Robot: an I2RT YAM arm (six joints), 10 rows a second.
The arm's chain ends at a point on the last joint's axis. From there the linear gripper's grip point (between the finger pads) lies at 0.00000 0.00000 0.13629 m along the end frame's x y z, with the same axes.
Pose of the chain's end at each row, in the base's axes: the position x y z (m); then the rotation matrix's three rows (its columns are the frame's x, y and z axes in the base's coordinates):
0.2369 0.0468 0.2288; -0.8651 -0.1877 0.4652; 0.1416 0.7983 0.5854; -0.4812 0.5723 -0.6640
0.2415 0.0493 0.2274; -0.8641 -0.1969 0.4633; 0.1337 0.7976 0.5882; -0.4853 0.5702 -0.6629
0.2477 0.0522 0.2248; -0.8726 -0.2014 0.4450; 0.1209 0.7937 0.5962; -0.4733 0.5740 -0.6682
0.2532 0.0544 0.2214; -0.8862 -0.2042 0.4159; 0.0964 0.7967 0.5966; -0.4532 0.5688 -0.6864
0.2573 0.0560 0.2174; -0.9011 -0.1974 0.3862; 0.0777 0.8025 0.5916; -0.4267 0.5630 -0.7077
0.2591 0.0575 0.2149; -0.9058 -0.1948 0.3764; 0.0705 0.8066 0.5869; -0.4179 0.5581 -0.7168
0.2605 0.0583 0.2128; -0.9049 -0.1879 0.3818; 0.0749 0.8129 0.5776; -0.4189 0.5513 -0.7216
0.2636 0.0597 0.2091; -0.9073 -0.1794 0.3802; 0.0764 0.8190 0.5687; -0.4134 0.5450 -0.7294
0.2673 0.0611 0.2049; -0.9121 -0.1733 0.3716; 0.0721 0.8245 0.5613; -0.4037 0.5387 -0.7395
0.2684 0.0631 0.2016; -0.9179 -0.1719 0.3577; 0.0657 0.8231 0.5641; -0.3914 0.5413 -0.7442
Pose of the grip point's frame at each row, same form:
0.3003 0.1266 0.1383; -0.8651 -0.1877 0.4652; 0.1416 0.7983 0.5854; -0.4812 0.5723 -0.6640
0.3046 0.1295 0.1371; -0.8641 -0.1969 0.4633; 0.1337 0.7976 0.5882; -0.4853 0.5702 -0.6629
0.3083 0.1335 0.1337; -0.8726 -0.2014 0.4450; 0.1209 0.7937 0.5962; -0.4733 0.5740 -0.6682
0.3099 0.1357 0.1279; -0.8862 -0.2042 0.4159; 0.0964 0.7967 0.5966; -0.4532 0.5688 -0.6864
0.3099 0.1366 0.1209; -0.9011 -0.1974 0.3862; 0.0777 0.8025 0.5916; -0.4267 0.5630 -0.7077
0.3104 0.1375 0.1172; -0.9058 -0.1948 0.3764; 0.0705 0.8066 0.5869; -0.4179 0.5581 -0.7168
0.3125 0.1370 0.1145; -0.9049 -0.1879 0.3818; 0.0749 0.8129 0.5776; -0.4189 0.5513 -0.7216
0.3154 0.1372 0.1097; -0.9073 -0.1794 0.3802; 0.0764 0.8190 0.5687; -0.4134 0.5450 -0.7294
0.3179 0.1376 0.1041; -0.9121 -0.1733 0.3716; 0.0721 0.8245 0.5613; -0.4037 0.5387 -0.7395
0.3172 0.1400 0.1002; -0.9179 -0.1719 0.3577; 0.0657 0.8231 0.5641; -0.3914 0.5413 -0.7442

